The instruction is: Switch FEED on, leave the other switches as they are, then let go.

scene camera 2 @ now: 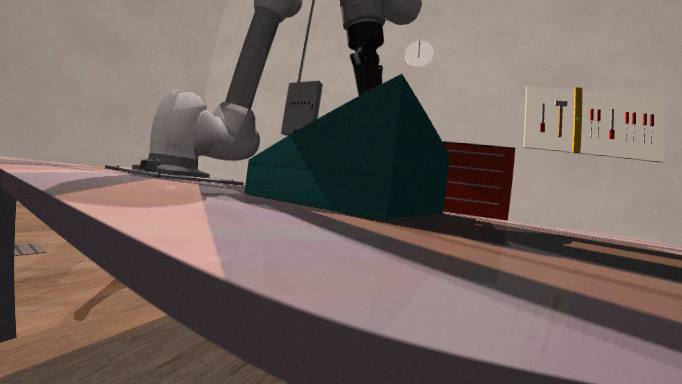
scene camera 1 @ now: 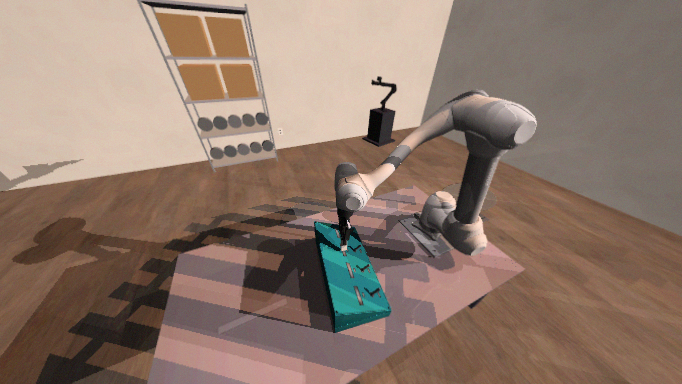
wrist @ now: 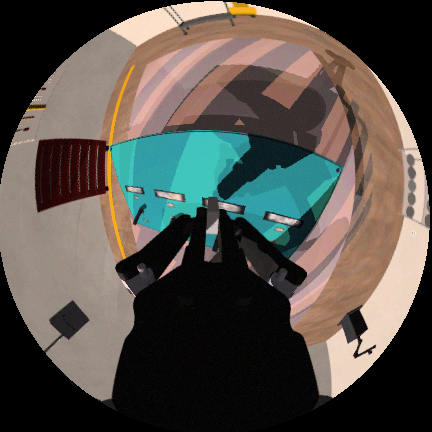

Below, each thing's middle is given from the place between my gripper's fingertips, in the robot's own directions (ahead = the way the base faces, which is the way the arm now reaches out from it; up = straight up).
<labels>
Now: hand 60 mm above the teal sloped switch panel (scene camera 1: 349, 288), 40 mm to the right of it and 20 mm short of it.
</labels>
